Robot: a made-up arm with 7 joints.
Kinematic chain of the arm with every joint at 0, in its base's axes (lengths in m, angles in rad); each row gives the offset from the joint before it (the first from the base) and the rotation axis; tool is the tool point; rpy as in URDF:
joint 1: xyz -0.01 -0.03 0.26 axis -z
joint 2: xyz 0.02 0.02 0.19 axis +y
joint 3: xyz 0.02 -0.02 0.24 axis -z
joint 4: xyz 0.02 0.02 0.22 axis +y
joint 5: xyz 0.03 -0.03 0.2 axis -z
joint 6: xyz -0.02 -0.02 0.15 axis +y
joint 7: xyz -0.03 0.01 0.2 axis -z
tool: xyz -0.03 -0.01 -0.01 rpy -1.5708 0 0
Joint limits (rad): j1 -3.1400..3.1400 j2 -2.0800..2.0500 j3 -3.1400..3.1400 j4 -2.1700..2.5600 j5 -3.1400..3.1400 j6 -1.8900..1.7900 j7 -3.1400..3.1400
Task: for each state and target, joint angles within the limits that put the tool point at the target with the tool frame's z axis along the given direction. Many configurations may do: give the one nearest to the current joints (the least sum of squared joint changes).
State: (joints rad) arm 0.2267 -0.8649 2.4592 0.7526 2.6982 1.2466 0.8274
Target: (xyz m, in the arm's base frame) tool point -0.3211 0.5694 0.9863 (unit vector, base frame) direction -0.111 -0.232 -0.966
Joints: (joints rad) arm 0.9356 -0.8087 2.0786 0.0388 2.2698 1.5867 0.8256
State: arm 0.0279 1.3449 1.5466 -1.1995 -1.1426 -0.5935 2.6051
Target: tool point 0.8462 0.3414 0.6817 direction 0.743 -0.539 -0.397
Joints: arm -0.1045 1.3959 1.4909 -0.6150 -1.3913 -0.1887 2.4729
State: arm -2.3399 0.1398 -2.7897 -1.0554 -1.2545 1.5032 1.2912
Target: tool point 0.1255 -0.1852 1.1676 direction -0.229 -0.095 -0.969
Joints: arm -1.3468 -0.5902 -3.1400 -0.9802 -1.5242 1.7900 1.3430
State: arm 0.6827 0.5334 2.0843 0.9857 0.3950 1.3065 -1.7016
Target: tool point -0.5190 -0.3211 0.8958 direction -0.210 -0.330 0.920
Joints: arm 0.4167 -0.2212 1.9798 1.3330 0.4063 0.5287 -1.6295
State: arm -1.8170 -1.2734 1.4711 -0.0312 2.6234 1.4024 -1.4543
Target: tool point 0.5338 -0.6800 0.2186 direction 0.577 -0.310 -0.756
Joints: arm -2.3341 -1.8791 1.8704 0.1253 2.9777 1.3774 -1.0682
